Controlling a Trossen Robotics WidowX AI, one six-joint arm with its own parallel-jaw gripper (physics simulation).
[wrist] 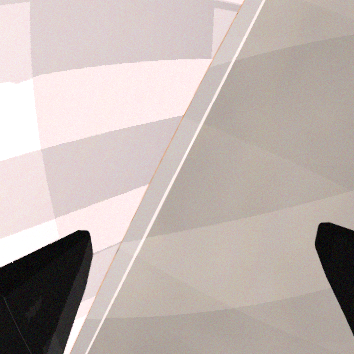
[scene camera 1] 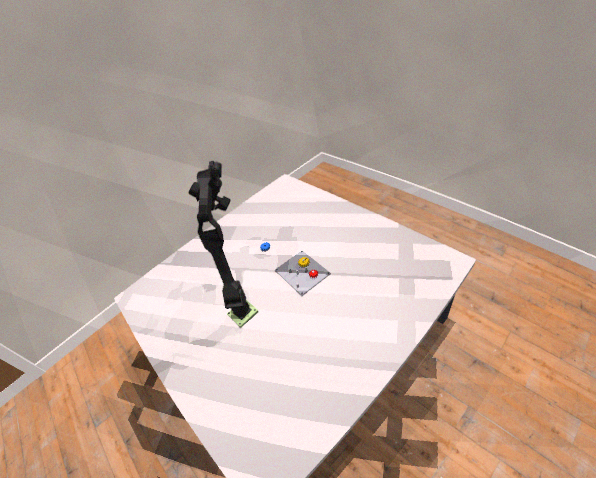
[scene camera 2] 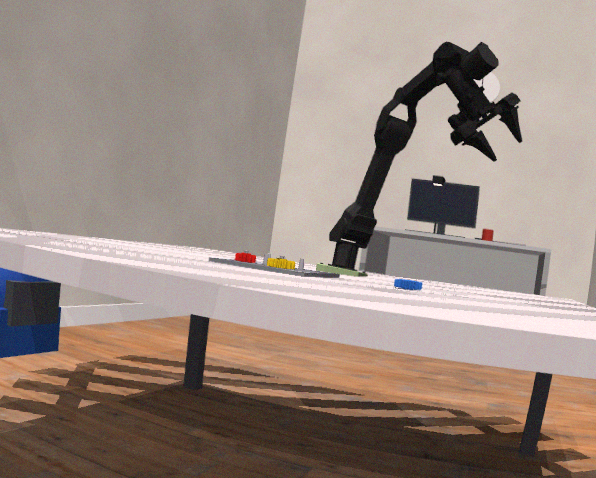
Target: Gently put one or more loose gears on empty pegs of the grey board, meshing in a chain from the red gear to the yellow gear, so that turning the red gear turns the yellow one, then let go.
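Places are measured from the arm's base along level axes (x ahead, y left, z up), in metres.
Pixels of known places: gripper, fingertip midpoint: [wrist: 207,240] [scene camera 2: 508,151]; arm's base, link origin: [scene camera 1: 242,311] [scene camera 2: 342,268].
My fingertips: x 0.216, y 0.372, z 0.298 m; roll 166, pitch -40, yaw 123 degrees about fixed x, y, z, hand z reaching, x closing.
Observation:
Ahead of a thing's pixels: the offset from my fingertips to its middle. Level surfaces: height alone.
The grey board @(dx +0.104, dy -0.444, dz -0.296 m) [scene camera 1: 302,290] [scene camera 2: 320,274] lies flat on the table. The red gear @(dx +0.119, dy -0.504, dz -0.295 m) [scene camera 1: 313,273] [scene camera 2: 245,257] and the yellow gear @(dx +0.149, dy -0.419, dz -0.294 m) [scene camera 1: 303,261] [scene camera 2: 281,263] sit on it, apart from the bare pegs, several of which stand upright on the board. A loose blue gear @(dx +0.122, dy -0.175, dz -0.303 m) [scene camera 1: 265,246] [scene camera 2: 408,284] lies flat on the table, off the board, on the yellow gear's side. My gripper [scene camera 2: 508,151] [wrist: 207,240] is wide open and empty, high above the table and far from the blue gear. No gear shows in the wrist view.
The white table @(dz -0.311 m) [scene camera 1: 320,350] [scene camera 2: 150,270] carries the arm's green base plate [scene camera 1: 252,313] [scene camera 2: 360,273], beside the board. Striped shadows cross the table top. A grey desk [scene camera 2: 450,260] with a monitor [scene camera 2: 443,202] and a red cup [scene camera 2: 487,234] stands behind. The table's edge and the wall show in the wrist view.

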